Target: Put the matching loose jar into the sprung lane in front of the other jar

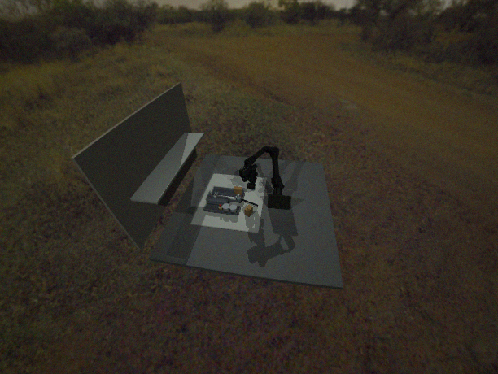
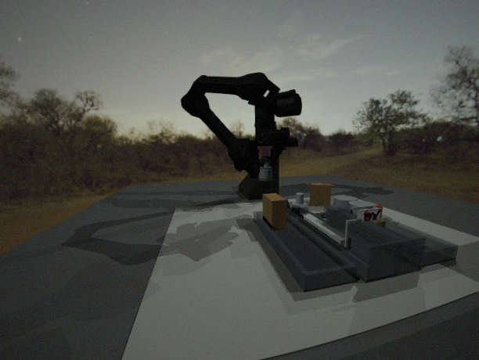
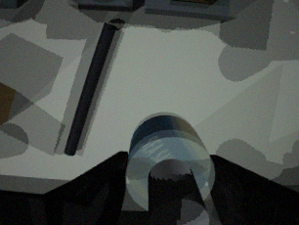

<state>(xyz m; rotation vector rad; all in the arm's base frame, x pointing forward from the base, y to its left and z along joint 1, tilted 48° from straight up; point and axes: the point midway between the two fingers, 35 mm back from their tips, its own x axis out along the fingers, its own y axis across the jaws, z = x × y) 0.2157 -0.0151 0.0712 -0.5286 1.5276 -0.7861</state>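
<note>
My gripper tip is now 2 cm short of the black rod, 7 cm to the right of it and 11 cm above it. Round my gripper tip: shelf 63 cm ahead, 3 cm to the right, 25 cm above; then grey lane fixture 27 cm ahead, 5 cm to the left, 10 cm below; then pusher plate 23 cm ahead, 6 cm to the left, 7 cm below.
</note>
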